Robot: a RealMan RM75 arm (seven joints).
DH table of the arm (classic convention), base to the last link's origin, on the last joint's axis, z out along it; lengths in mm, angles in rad. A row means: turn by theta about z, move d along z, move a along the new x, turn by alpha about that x. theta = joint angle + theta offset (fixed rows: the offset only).
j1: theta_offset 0, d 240.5, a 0, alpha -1.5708
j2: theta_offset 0, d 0, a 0, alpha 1.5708
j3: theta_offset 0, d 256, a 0, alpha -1.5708
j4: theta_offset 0, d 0, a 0, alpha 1.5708
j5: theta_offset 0, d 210, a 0, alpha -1.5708
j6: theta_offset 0, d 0, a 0, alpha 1.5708
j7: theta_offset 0, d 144, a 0, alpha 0
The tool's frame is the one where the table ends.
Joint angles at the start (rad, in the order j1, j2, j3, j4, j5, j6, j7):
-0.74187 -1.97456 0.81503 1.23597 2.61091 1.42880 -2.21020
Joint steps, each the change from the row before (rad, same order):
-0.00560 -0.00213 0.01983 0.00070 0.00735 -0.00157 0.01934
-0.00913 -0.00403 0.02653 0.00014 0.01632 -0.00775 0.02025
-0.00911 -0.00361 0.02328 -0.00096 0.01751 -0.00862 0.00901
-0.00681 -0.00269 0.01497 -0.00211 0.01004 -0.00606 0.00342
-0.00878 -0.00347 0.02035 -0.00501 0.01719 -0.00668 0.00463
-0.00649 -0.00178 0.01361 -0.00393 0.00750 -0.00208 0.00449
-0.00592 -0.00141 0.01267 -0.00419 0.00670 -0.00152 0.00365
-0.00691 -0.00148 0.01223 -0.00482 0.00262 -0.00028 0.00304
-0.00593 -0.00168 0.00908 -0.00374 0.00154 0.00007 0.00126
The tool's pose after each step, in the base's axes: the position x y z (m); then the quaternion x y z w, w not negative. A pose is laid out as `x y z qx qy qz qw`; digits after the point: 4 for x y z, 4 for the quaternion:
-0.1994 0.4292 0.1244 -0.8976 -0.2774 0.0575 0.3378
-0.1946 0.4314 0.1196 -0.9033 -0.2563 0.0729 0.3362
-0.1904 0.4336 0.1156 -0.9064 -0.2412 0.0860 0.3360
-0.1873 0.4352 0.1125 -0.9082 -0.2323 0.0931 0.3353
-0.1843 0.4369 0.1082 -0.9103 -0.2213 0.1051 0.3337
-0.1817 0.4378 0.1050 -0.9124 -0.2132 0.1119 0.3309
-0.1795 0.4386 0.1021 -0.9143 -0.2060 0.1182 0.3281
-0.1765 0.4394 0.0987 -0.9167 -0.1991 0.1225 0.3241
-0.1738 0.4399 0.0960 -0.9186 -0.1942 0.1252 0.3208

